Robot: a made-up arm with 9 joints. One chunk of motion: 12 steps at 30 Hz.
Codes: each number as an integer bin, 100 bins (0 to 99) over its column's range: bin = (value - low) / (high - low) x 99, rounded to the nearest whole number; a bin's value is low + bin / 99 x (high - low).
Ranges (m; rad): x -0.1..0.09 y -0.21..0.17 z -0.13..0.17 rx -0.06..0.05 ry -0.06..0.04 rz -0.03..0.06
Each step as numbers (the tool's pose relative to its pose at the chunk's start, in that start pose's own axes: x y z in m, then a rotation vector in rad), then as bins.
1 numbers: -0.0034 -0.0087 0.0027 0.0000 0.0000 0.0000
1 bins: 50 52 44 54 59 33
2 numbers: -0.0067 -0.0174 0.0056 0.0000 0.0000 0.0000
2 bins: 49 50 45 54 59 33
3 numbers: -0.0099 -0.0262 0.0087 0.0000 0.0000 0.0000
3 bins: 47 48 46 54 59 33
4 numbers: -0.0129 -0.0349 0.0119 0.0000 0.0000 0.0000
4 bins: 45 46 47 54 59 33
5 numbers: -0.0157 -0.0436 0.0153 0.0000 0.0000 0.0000
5 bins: 44 43 48 54 59 33
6 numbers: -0.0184 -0.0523 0.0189 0.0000 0.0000 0.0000
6 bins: 43 41 49 54 59 33
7 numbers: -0.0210 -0.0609 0.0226 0.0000 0.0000 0.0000
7 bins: 41 39 50 54 59 33
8 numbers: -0.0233 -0.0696 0.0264 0.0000 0.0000 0.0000
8 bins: 40 37 52 54 59 33
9 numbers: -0.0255 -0.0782 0.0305 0.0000 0.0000 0.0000
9 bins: 39 34 53 54 59 33
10 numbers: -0.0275 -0.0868 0.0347 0.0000 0.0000 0.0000
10 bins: 38 32 54 54 59 33
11 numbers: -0.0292 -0.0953 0.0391 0.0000 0.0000 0.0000
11 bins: 37 30 56 54 59 33
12 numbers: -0.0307 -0.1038 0.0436 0.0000 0.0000 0.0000
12 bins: 36 28 57 54 59 33
